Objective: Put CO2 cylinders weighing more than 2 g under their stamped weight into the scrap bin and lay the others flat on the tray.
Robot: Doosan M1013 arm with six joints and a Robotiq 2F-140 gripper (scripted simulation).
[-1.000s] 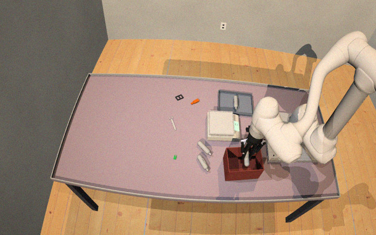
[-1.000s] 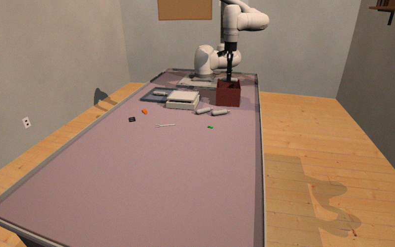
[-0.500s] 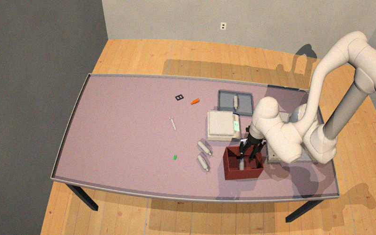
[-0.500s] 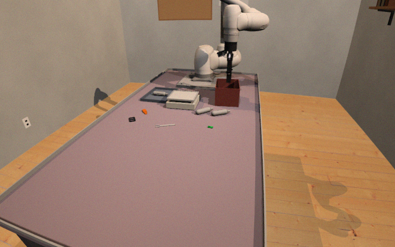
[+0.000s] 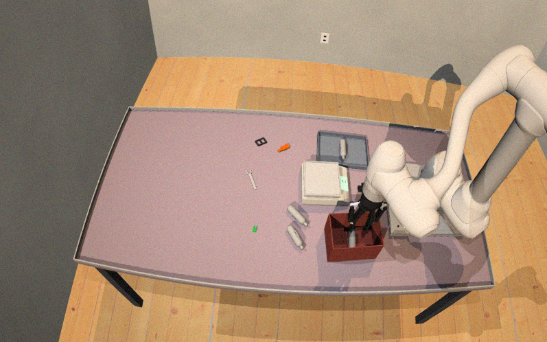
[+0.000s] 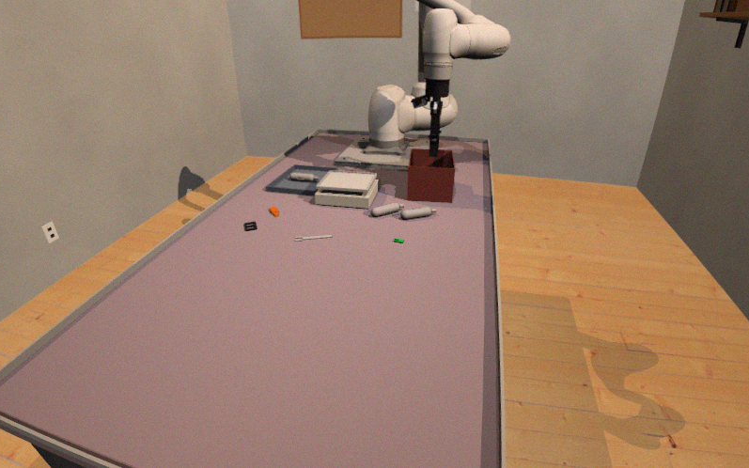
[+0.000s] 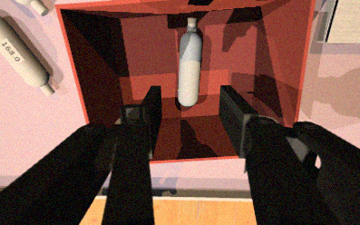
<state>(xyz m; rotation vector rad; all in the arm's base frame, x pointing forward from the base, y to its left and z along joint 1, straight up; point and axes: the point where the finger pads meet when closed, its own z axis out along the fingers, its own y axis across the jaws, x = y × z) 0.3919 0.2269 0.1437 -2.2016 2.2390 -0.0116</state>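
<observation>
My hand is 280 mm to the left of the scale plate, 110 mm short of it and 110 mm above it. The rest, counted from my hand: green clip: 380 mm ahead, 160 mm below, 70 mm to the right; beige scale: 280 mm to the right, 130 mm below, 100 mm ahead; red scrap bin: 130 mm below, 10 mm to the right.
</observation>
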